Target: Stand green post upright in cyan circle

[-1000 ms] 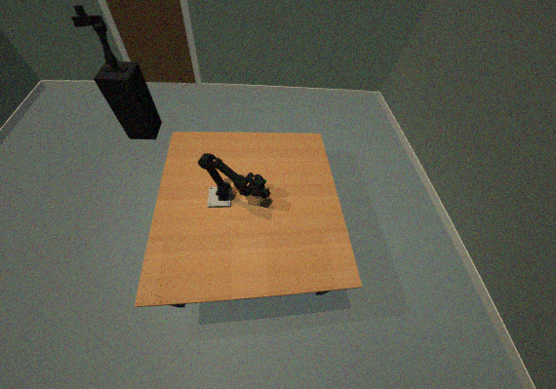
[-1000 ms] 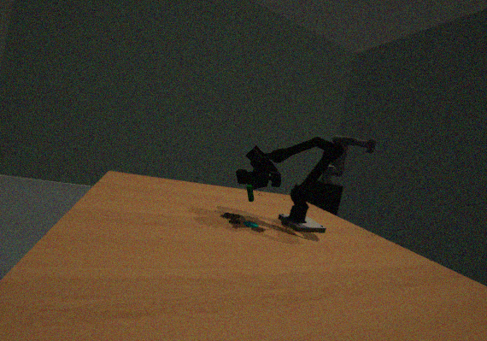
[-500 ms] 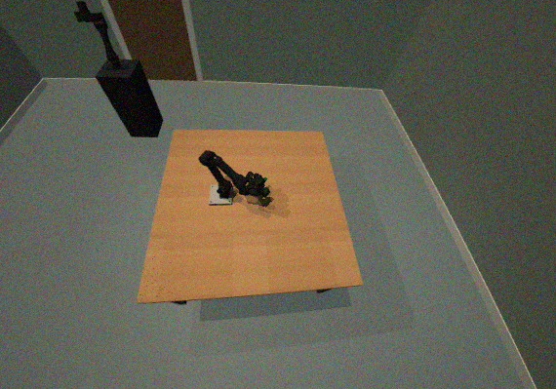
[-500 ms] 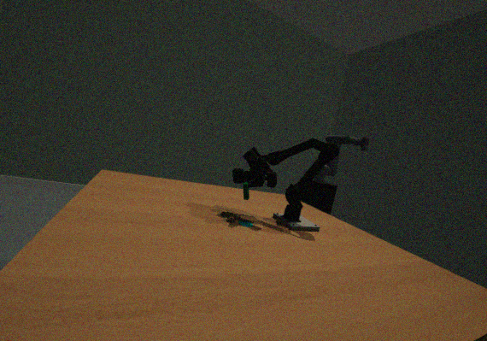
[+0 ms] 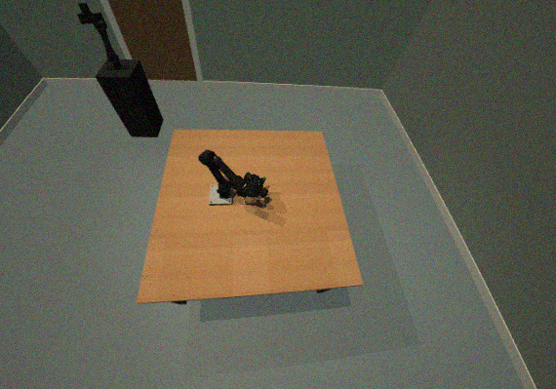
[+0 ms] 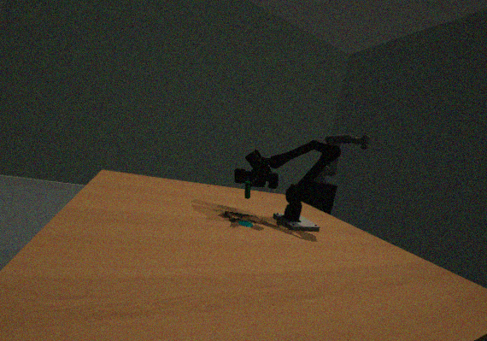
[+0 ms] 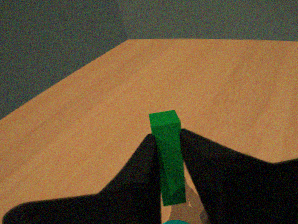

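Now: gripper tip 150 mm above the cyan circle and 30 mm past it. The rest, counted from my gripper tip: green post: 20 mm below.
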